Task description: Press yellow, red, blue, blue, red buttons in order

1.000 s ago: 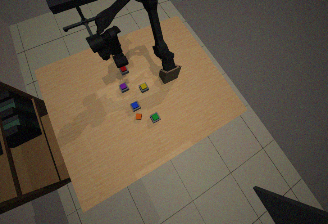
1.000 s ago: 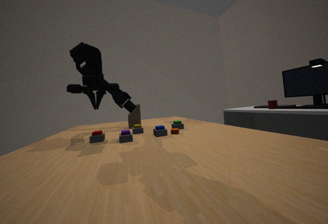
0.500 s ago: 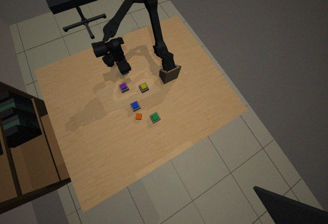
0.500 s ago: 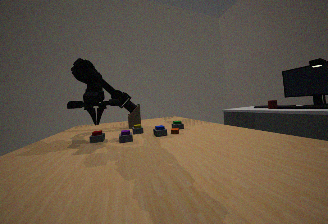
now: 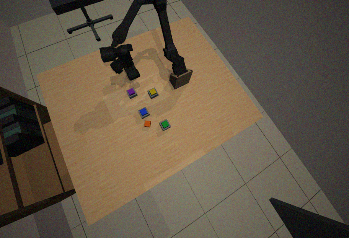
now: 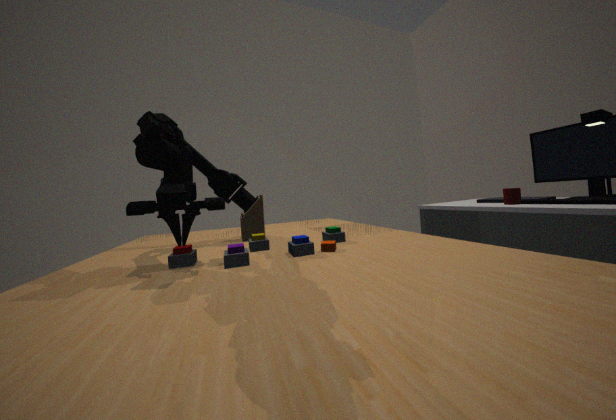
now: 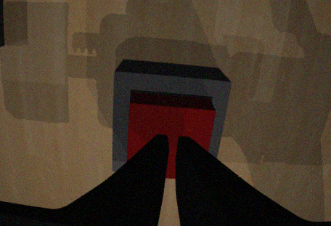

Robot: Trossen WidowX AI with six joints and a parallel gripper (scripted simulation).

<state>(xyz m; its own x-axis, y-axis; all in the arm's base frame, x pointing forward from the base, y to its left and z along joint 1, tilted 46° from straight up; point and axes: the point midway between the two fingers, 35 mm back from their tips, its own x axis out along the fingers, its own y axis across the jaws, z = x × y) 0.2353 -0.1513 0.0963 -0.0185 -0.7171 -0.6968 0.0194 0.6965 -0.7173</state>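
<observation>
Right now the red button is 1 cm below my gripper tip. The rest, counted from my gripper tip: purple button: 11 cm to the left, 5 cm ahead, 1 cm below; then blue button: 25 cm to the left, 4 cm ahead, 1 cm below; then yellow button: 17 cm to the left, 6 cm behind, 1 cm below.
</observation>
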